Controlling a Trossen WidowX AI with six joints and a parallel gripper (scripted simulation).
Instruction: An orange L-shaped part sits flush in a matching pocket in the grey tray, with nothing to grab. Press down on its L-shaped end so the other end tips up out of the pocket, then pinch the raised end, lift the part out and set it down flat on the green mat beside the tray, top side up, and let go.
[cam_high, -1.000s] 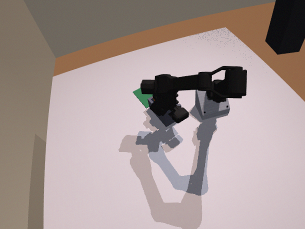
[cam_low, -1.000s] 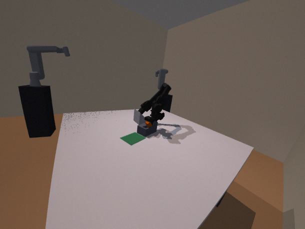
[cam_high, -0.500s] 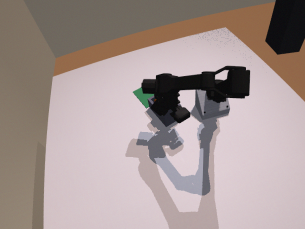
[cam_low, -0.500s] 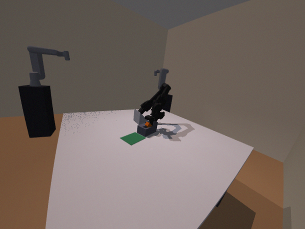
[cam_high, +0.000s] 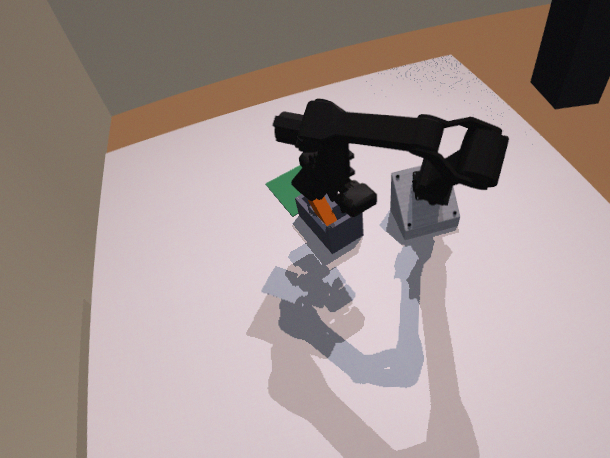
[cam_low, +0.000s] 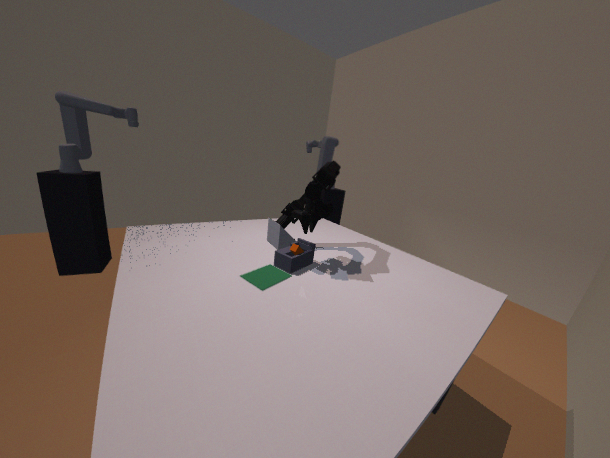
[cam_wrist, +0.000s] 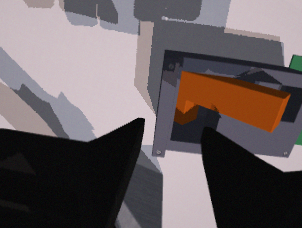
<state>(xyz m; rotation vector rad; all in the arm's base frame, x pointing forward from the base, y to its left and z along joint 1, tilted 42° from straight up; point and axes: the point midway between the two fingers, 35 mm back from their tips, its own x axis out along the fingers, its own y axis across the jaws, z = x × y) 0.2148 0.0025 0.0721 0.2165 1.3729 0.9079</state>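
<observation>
The orange L-shaped part is 10 mm ahead of my gripper tip, 40 mm to the right of it and 90 mm below it. Also, from my gripper tip: green mat: 90 mm ahead, 200 mm to the right, 140 mm below.
</observation>
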